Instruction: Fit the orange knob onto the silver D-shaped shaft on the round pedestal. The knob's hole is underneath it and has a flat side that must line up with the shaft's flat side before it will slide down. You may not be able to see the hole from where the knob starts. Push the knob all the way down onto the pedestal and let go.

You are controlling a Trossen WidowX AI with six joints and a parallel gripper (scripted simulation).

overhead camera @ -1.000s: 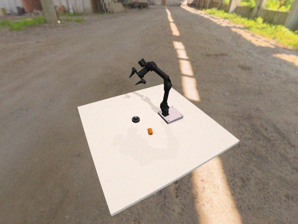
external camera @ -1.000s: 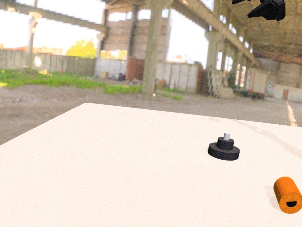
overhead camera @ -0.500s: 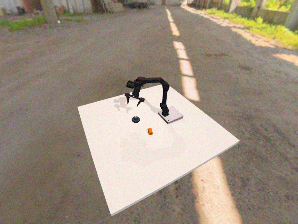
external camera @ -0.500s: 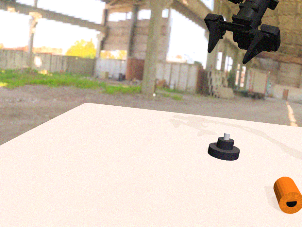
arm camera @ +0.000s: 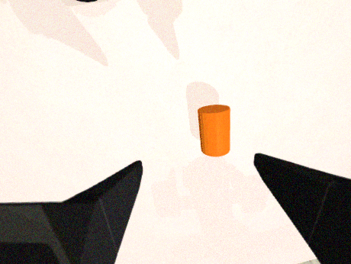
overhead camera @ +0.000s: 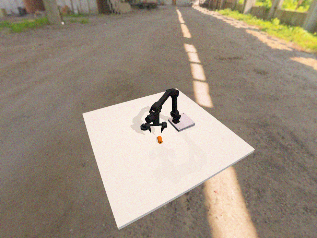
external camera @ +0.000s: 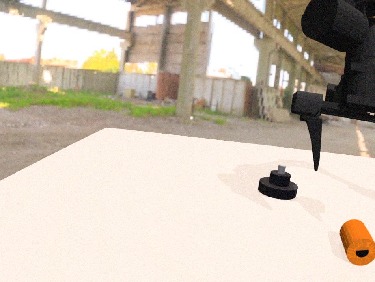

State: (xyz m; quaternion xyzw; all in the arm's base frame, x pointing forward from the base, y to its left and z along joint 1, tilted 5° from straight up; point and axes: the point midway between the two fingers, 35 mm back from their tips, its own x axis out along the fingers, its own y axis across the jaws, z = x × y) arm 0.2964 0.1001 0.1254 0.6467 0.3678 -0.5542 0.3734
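Now: the orange knob 8 cm below my gripper tip, 3 cm behind it and 1 cm to the left of it. From my gripper tip the other things lie so: black round pedestal 21 cm to the right, 7 cm below, 1 cm ahead.
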